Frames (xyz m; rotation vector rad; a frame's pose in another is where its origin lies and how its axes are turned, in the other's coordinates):
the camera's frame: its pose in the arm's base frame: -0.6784 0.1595 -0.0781 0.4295 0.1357 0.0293
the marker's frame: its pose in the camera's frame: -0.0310 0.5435 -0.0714 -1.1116 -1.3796 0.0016
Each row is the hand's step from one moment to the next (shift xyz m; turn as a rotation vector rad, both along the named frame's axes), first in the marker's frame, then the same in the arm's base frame.
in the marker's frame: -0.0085 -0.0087 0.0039 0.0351 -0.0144 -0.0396
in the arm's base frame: -0.0106 -0.0063 -0.0034 0.0371 -0.0265 0.0305
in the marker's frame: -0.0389 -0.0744 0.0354 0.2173 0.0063 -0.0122
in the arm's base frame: -0.0792 -0.0451 0.0015 0.0942 0.0484 0.1903
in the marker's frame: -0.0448 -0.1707 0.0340 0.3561 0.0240 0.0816
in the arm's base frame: -0.1280 -0.1212 0.0352 0.0815 0.1505 0.3237
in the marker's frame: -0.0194 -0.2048 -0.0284 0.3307 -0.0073 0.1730
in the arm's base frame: -0.0864 -0.1787 0.0611 -0.0152 0.1751 0.3293
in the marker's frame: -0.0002 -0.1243 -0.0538 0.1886 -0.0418 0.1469
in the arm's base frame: -0.0195 -0.1275 0.0412 -0.0651 0.0998 0.2114
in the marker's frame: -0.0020 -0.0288 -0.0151 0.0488 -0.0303 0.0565
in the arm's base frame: -0.0032 -0.0316 0.0073 -0.0410 0.0219 0.0658
